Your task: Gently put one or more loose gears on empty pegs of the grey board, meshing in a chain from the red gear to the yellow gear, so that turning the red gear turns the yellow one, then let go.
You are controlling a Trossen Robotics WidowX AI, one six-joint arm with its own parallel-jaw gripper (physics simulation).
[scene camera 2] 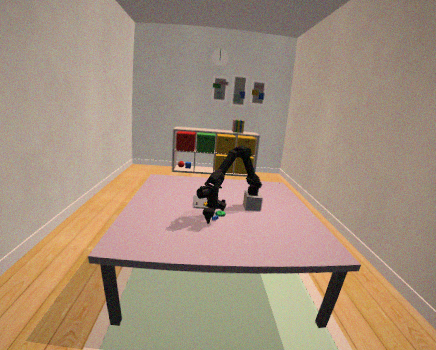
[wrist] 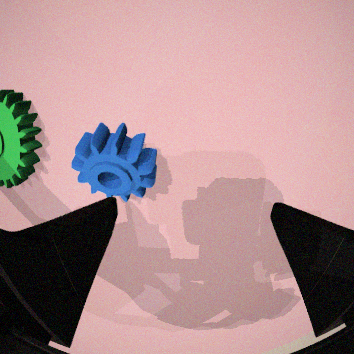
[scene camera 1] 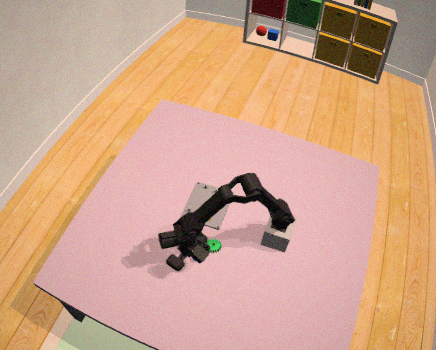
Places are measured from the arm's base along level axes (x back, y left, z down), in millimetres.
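Pixels of known places: gripper, fingertip midpoint: (scene camera 2: 209,220) (wrist: 198,208) (scene camera 1: 186,261); arm's base, link origin: (scene camera 2: 252,193) (scene camera 1: 280,223).
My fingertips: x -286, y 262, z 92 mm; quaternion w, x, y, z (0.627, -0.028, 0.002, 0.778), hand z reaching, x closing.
Ahead of a thing's pixels: the offset from my fingertips to its top centre. "*": to the spot under its first point. Level surfaces: height alone.
My gripper (scene camera 1: 187,257) (scene camera 2: 215,213) (wrist: 198,208) is open and empty, low over the pink table. A small blue gear @(dx +31, dy -37, dz -16 mm) (scene camera 2: 215,218) (wrist: 122,162) lies on the table, beyond the left fingertip in the wrist view and left of the middle of the finger gap; the gripper mostly hides it in scene camera 1. A larger green gear @(dx +66, dy -117, dz -3 mm) (scene camera 1: 214,245) (scene camera 2: 220,213) (wrist: 11,132) lies beside it, cut by the left edge of the wrist view. The grey board @(dx -39, dy -299, dz -16 mm) (scene camera 1: 200,197) (scene camera 2: 198,199) lies behind, partly covered by the arm. A bit of the yellow gear @(* dx -36, dy -218, dz -5 mm) (scene camera 2: 205,204) shows there. The red gear cannot be made out.
The arm's base stands on a grey block (scene camera 1: 275,241) (scene camera 2: 253,202) to the right of the board. The arm arches over the board's right part. Its shadow falls on the table @(dz +14 mm) (scene camera 1: 300,175) (scene camera 2: 280,240) around the gripper. A shelf unit stands far behind, against the wall.
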